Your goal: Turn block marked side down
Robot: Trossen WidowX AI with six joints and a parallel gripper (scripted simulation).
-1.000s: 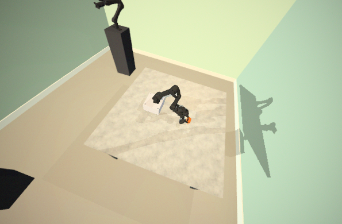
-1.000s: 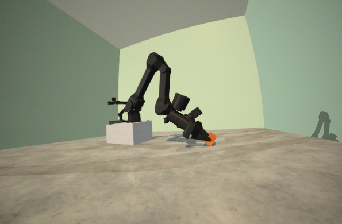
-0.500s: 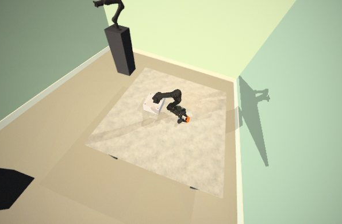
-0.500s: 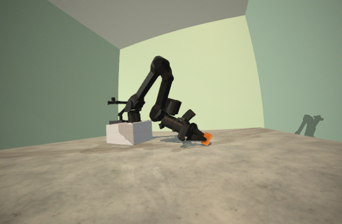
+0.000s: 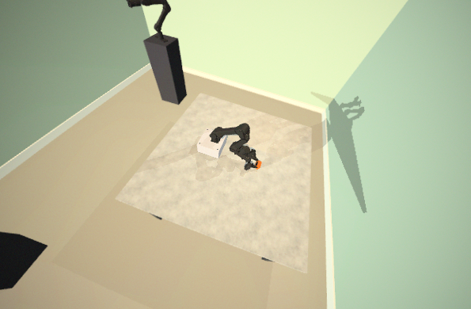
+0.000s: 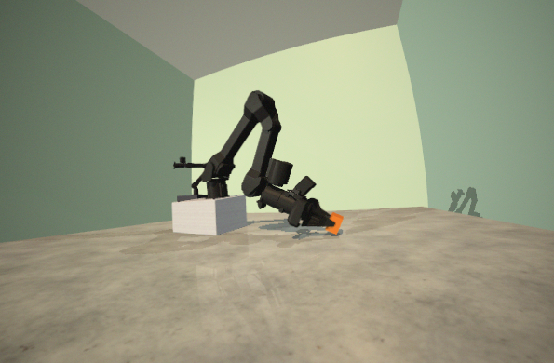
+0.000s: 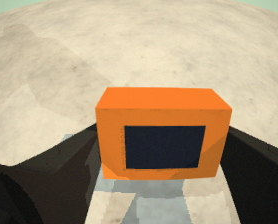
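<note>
My gripper tip is now 1 cm past the orange block.
</note>
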